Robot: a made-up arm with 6 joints. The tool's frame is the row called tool.
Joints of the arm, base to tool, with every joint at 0 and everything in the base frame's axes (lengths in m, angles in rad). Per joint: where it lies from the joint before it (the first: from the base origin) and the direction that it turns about. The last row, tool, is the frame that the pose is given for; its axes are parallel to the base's.
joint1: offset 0 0 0.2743 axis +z
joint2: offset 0 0 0 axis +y
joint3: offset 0 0 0.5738 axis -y
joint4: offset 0 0 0 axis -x
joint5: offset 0.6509 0 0 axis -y
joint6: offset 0 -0.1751 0 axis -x
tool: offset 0 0 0
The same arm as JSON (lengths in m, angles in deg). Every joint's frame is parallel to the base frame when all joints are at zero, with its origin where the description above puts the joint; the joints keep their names.
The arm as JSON. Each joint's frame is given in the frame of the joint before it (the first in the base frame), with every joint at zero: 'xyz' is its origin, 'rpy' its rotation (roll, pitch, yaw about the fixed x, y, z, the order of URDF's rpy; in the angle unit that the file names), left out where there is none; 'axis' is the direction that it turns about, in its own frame. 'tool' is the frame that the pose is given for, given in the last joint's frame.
{
  "units": {
    "length": "m",
    "angle": "deg"
  },
  "joints": [
    {
      "name": "joint1",
      "type": "revolute",
      "origin": {
        "xyz": [
          0.0,
          0.0,
          0.2743
        ]
      },
      "axis": "+z"
    },
    {
      "name": "joint2",
      "type": "revolute",
      "origin": {
        "xyz": [
          0.0,
          0.0,
          0.0
        ]
      },
      "axis": "+y"
    },
    {
      "name": "joint3",
      "type": "revolute",
      "origin": {
        "xyz": [
          0.0,
          0.0,
          0.5738
        ]
      },
      "axis": "-y"
    },
    {
      "name": "joint4",
      "type": "revolute",
      "origin": {
        "xyz": [
          0.0,
          0.0,
          0.0
        ]
      },
      "axis": "-x"
    },
    {
      "name": "joint5",
      "type": "revolute",
      "origin": {
        "xyz": [
          0.6509,
          0.0,
          0.0
        ]
      },
      "axis": "-y"
    },
    {
      "name": "joint6",
      "type": "revolute",
      "origin": {
        "xyz": [
          0.0,
          -0.1751,
          0.0
        ]
      },
      "axis": "-x"
    }
  ],
  "tool": {
    "origin": {
      "xyz": [
        0.0,
        0.0,
        0.0
      ]
    }
  }
}

